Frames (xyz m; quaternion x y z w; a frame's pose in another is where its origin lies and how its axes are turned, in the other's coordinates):
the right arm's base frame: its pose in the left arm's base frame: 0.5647 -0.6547 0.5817 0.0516 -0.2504 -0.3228 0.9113
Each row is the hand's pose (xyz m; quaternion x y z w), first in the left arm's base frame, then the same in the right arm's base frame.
Working: the left arm's base frame: its pose in the right arm's base frame: -1.0244 0.0484 -0.1849 -0.0516 0.2504 0.3228 0.9113

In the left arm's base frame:
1: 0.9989 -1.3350 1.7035 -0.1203 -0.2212 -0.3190 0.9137
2: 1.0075 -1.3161 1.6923 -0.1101 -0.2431 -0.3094 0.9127
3: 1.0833 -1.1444 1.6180 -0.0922 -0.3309 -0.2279 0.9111
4: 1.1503 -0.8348 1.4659 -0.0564 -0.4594 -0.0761 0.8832
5: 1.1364 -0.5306 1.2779 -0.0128 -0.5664 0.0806 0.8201
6: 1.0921 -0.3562 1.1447 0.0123 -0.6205 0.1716 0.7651
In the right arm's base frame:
1: 1.1817 -0.0038 0.7165 -0.1652 -0.0281 0.0458 0.9848
2: 1.1710 0.0130 0.7039 -0.1464 -0.0445 0.0528 0.9868
3: 1.0847 0.1716 0.6138 -0.0813 -0.1149 0.1266 0.9819
4: 0.8748 0.4139 0.4697 0.0323 -0.2196 0.2536 0.9415
5: 0.5992 0.5972 0.3336 0.1490 -0.3108 0.3706 0.8625
6: 0.4062 0.6753 0.2513 0.2150 -0.3611 0.4323 0.7978

